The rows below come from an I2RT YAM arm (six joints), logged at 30 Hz.
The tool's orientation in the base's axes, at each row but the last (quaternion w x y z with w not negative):
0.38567 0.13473 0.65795 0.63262
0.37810 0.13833 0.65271 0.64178
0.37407 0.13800 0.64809 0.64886
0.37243 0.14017 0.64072 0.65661
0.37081 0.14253 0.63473 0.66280
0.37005 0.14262 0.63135 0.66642
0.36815 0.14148 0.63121 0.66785
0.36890 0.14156 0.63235 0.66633
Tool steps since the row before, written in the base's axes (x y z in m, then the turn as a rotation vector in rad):
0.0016 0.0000 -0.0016 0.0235 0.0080 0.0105
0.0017 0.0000 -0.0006 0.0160 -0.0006 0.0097
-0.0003 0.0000 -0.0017 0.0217 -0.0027 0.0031
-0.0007 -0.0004 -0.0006 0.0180 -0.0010 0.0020
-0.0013 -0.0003 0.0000 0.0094 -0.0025 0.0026
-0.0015 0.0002 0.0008 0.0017 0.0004 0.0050
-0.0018 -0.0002 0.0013 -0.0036 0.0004 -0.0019
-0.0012 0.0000 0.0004 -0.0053 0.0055 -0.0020
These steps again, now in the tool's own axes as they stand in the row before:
-0.0005 -0.0020 0.0009 -0.0139 0.0038 0.0228
-0.0010 -0.0011 0.0011 -0.0143 0.0042 0.0114
0.0007 -0.0015 -0.0004 -0.0175 -0.0040 0.0128
0.0004 -0.0004 -0.0008 -0.0136 -0.0038 0.0114
0.0007 0.0004 -0.0011 -0.0088 -0.0007 0.0048
0.0009 0.0012 -0.0007 -0.0023 0.0042 0.0022
0.0007 0.0018 -0.0011 0.0033 -0.0006 -0.0024
0.0007 0.0008 -0.0007 0.0079 0.0002 0.0003

